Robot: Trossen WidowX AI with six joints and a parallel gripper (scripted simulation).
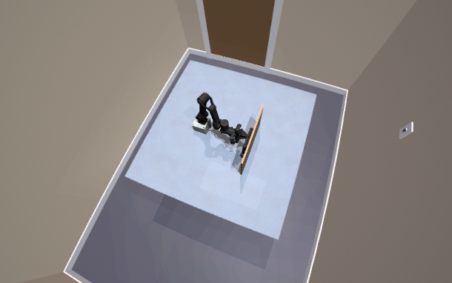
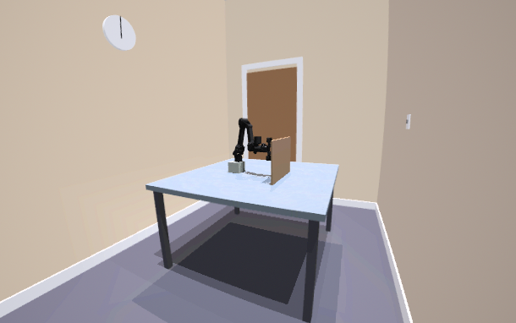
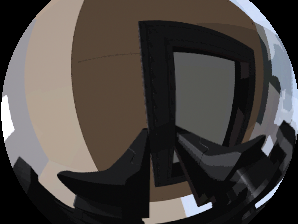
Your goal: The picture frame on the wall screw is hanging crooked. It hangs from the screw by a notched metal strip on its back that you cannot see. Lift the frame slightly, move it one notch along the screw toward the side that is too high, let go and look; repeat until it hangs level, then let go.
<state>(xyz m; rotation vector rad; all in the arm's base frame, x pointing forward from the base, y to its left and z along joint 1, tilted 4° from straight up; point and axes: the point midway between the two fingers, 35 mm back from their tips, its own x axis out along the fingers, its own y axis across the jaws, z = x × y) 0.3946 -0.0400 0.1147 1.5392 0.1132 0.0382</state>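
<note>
My gripper tip is now 50 mm above the picture frame and 10 mm to the left of it. From my gripper tip the other things lie so: tan wall panel 70 mm below, 10 mm to the left, 10 mm ahead.
</note>
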